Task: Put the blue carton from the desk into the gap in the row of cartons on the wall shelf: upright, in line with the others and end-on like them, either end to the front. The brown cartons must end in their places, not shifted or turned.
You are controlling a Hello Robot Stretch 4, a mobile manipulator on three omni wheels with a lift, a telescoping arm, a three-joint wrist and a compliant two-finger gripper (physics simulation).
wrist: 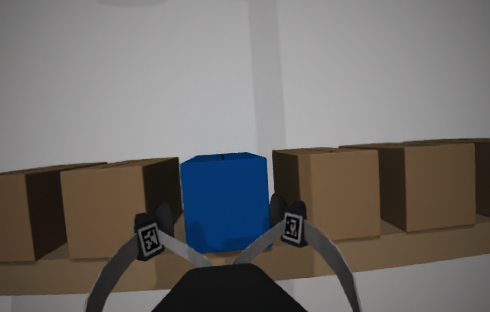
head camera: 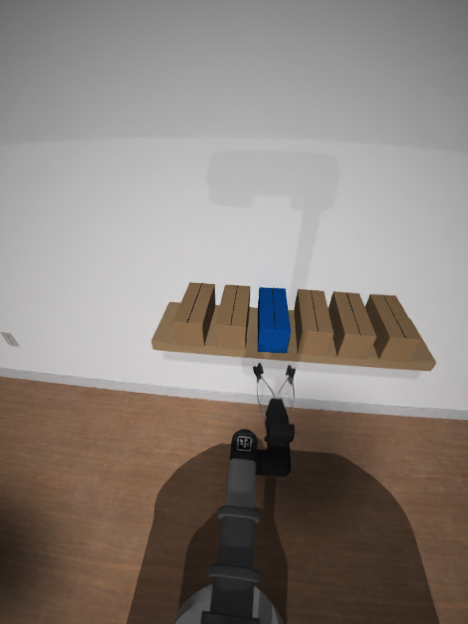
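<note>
The blue carton [head camera: 273, 322] [wrist: 226, 205] stands upright and end-on on the wall shelf [head camera: 226, 351] [wrist: 320, 262], between brown cartons. Its front end looks about level with theirs. Narrow spaces show on both sides of it. On its left are two brown cartons, the nearer one [head camera: 233, 320] [wrist: 102, 215] upright. On its right are three, the nearest [head camera: 314, 322] [wrist: 345, 195] upright and end-on. My gripper [head camera: 274, 372] [wrist: 221, 232] is open and empty, in front of the shelf's front edge and apart from the blue carton, its fingertips spread about as wide as the carton's end.
The far left brown carton [head camera: 193, 315] and the two right ones [head camera: 352, 325] [head camera: 392, 325] stand near the shelf's ends. The white wall [head camera: 100, 226] rises behind the shelf. My arm [head camera: 239, 534] reaches forward over the wooden floor [head camera: 75, 453].
</note>
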